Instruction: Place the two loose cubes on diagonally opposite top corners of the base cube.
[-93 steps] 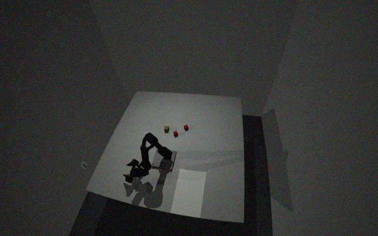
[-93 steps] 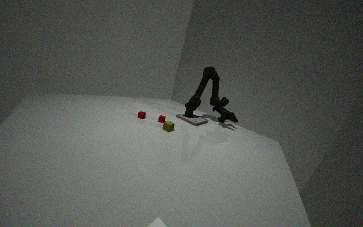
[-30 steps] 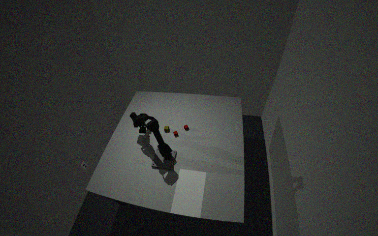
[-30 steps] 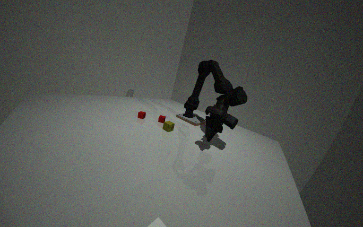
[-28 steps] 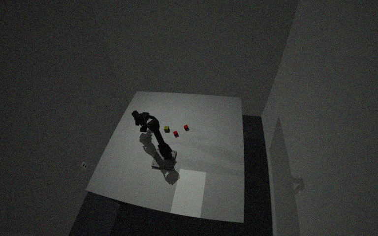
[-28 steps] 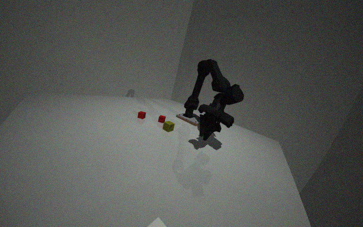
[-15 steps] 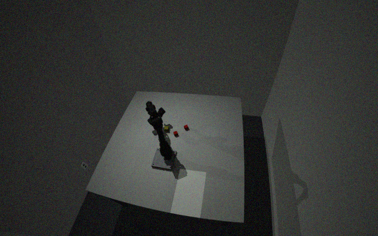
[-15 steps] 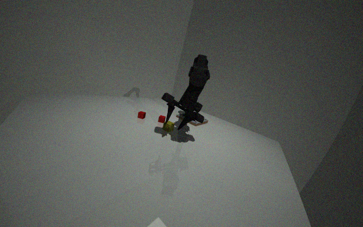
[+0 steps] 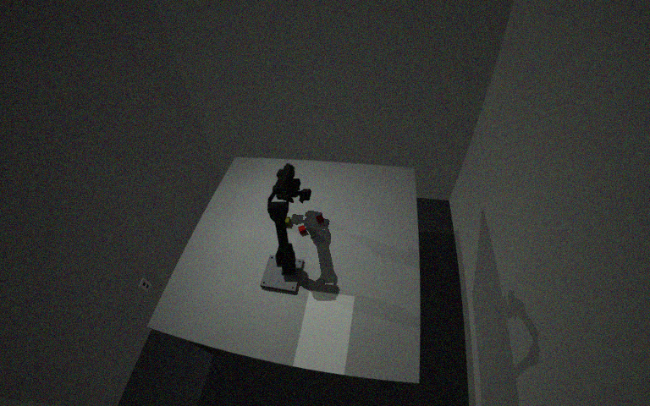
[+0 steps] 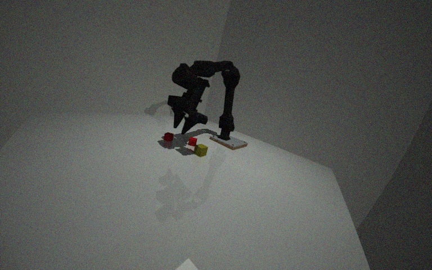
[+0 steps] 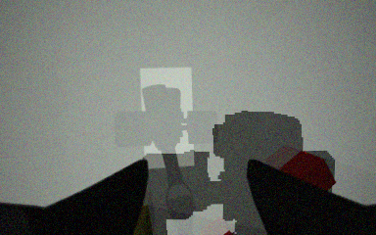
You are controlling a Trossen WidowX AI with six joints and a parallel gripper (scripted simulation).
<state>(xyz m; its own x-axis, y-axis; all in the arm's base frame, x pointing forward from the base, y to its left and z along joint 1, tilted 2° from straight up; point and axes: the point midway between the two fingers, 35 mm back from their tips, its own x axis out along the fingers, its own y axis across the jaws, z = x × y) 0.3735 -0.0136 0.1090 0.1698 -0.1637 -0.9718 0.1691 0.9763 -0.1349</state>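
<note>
My gripper tip is now 80 mm past the yellow cube, 70 mm to the right of it and 70 mm above it.
</note>
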